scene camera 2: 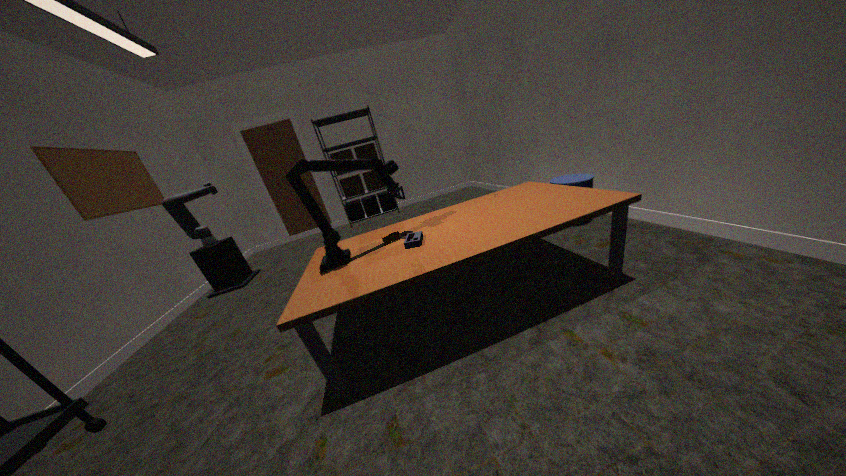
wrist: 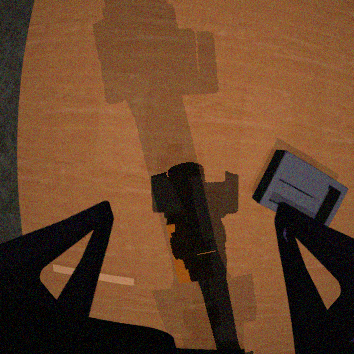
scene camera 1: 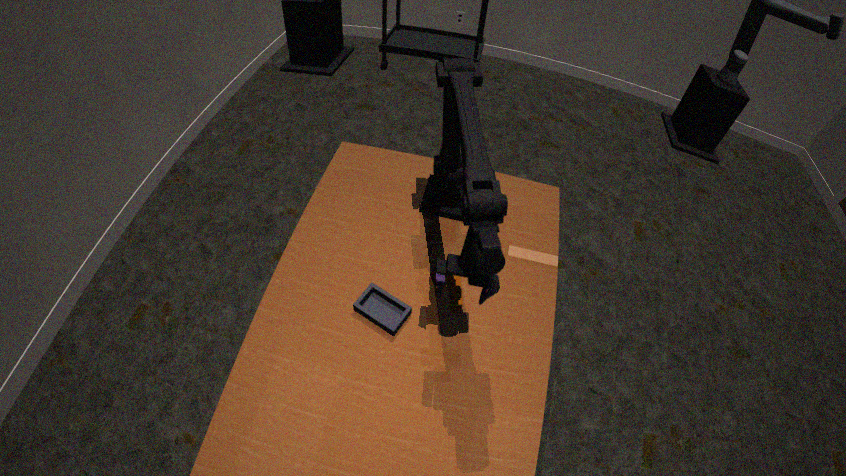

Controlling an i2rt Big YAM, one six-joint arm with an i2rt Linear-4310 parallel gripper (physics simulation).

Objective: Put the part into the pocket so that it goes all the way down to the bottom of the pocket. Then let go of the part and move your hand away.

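Frame: origin at the arm's base, x ahead, y right, z down, level; millimetres.
Seen in the pictures: gripper, between the fingertips: (scene camera 2: pixel 402 199) (wrist: pixel 191 210) (scene camera 1: pixel 459 300); arm's base, origin of its link: (scene camera 2: pixel 335 257) (scene camera 1: pixel 447 195).
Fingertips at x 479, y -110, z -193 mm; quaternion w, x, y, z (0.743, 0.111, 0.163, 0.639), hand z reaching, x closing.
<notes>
Pixels of each thing's top centre, then the offset from my fingertips to it. Level surfaces: height alone.
- part, centre of its top: (wrist: pixel 190 253) (scene camera 1: pixel 451 287) (scene camera 2: pixel 391 234) dz +192, dx -134, dy +26 mm
- dark grey block with the rectangular pocket, centre of its top: (wrist: pixel 307 195) (scene camera 1: pixel 382 306) (scene camera 2: pixel 413 236) dz +186, dx -20, dy +197 mm
- wooden table, height of its surface: dz +222 mm
The part (scene camera 1: pixel 458 290) (wrist: pixel 183 273), orange where light reaches it, lies on the table outside the pocket. The arm's shadow covers most of it, so its full outline is hard to make out. The dark grey block with the rectangular pocket (scene camera 1: pixel 373 318) (scene camera 2: pixel 412 242) (wrist: pixel 269 177) lies apart from the part, to its left in scene camera 1 and to its right in the wrist view. The pocket looks empty. My gripper (scene camera 1: pixel 464 287) (scene camera 2: pixel 402 193) (wrist: pixel 191 210) is open and empty, high above the table. In the wrist view its right fingertip overlaps the pocket block's near edge.
The wooden table (scene camera 1: pixel 307 355) (scene camera 2: pixel 502 224) carries a pale strip (scene camera 1: pixel 532 255) (wrist: pixel 93 275) near one edge. A black cart (scene camera 1: pixel 431 42), a second arm on a pedestal (scene camera 1: pixel 709 109) (scene camera 2: pixel 221 263) and a shelf rack (scene camera 2: pixel 341 117) stand off the table.
</notes>
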